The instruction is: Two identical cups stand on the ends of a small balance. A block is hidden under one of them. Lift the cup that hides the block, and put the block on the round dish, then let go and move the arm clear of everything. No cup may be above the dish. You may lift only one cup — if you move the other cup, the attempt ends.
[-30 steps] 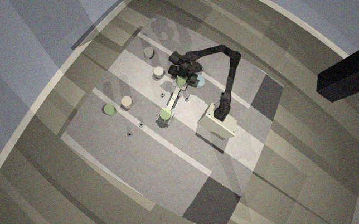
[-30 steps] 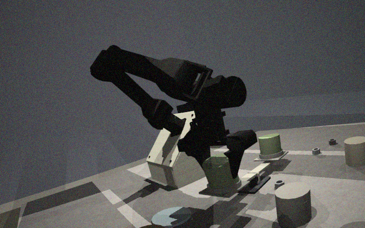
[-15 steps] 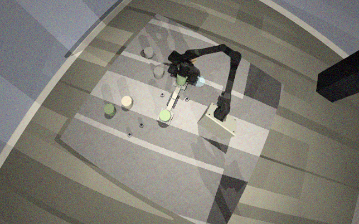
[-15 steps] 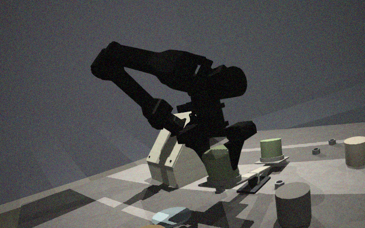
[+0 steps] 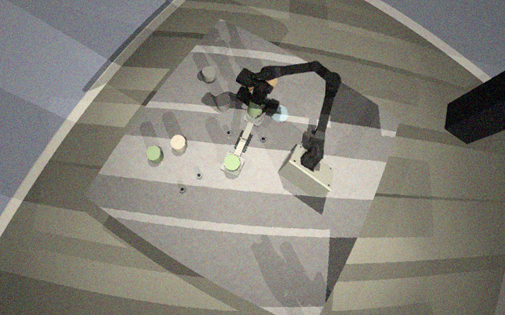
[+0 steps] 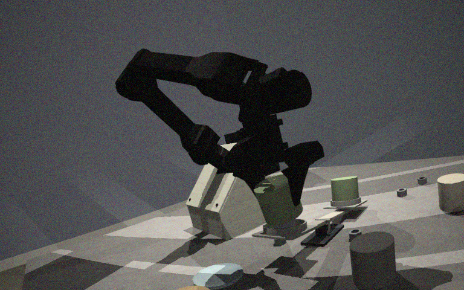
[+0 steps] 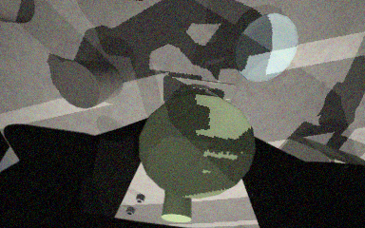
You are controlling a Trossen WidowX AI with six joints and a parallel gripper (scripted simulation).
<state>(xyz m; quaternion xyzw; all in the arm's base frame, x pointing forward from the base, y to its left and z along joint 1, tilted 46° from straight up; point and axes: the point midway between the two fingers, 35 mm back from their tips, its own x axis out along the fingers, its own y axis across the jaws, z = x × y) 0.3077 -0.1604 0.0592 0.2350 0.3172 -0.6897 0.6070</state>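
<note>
Now: the grey block 40 mm below my gripper tip, 10 mm to the left of it and 10 mm behind it. Round my gripper tip: pale blue round dish 120 mm below, 110 mm behind, 100 mm to the right; cream cylinder 300 mm to the left, 240 mm ahead, 90 mm below; balance 130 mm to the left, 90 mm below, 10 mm behind.
</note>
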